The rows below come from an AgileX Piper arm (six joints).
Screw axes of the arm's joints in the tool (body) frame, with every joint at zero. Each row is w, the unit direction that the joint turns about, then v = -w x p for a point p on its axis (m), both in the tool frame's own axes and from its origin. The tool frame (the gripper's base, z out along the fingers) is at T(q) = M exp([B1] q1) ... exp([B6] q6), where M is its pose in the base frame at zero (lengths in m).
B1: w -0.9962 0 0.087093 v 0.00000 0.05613 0.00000
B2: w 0 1 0 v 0.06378 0.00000 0.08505
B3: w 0 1 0 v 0.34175 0.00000 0.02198
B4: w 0 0 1 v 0.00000 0.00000 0.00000
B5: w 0 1 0 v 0.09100 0.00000 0.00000
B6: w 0 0 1 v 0.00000 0.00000 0.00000
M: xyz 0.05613 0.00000 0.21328 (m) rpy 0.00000 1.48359 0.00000 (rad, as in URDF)
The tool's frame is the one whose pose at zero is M.
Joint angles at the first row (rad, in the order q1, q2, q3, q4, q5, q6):
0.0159 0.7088 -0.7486 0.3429 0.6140 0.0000
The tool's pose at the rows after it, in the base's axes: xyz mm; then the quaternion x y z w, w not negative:
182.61, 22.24, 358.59, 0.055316, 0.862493, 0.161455, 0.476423
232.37, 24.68, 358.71, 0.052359, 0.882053, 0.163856, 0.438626
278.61, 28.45, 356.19, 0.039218, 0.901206, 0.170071, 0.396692
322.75, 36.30, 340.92, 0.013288, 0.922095, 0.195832, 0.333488
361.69, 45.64, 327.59, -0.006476, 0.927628, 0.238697, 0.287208
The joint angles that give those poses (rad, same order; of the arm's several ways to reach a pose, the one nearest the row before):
0.0159 0.9086 -0.8697 0.3785 0.6123 -0.0476
0.0159 1.1109 -1.0023 0.4005 0.6325 -0.0737
0.0159 1.2968 -1.1538 0.4232 0.6974 -0.1061
0.0159 1.4863 -1.2999 0.4942 0.8064 -0.1777
0.0160 1.6539 -1.4474 0.5915 0.9036 -0.2394

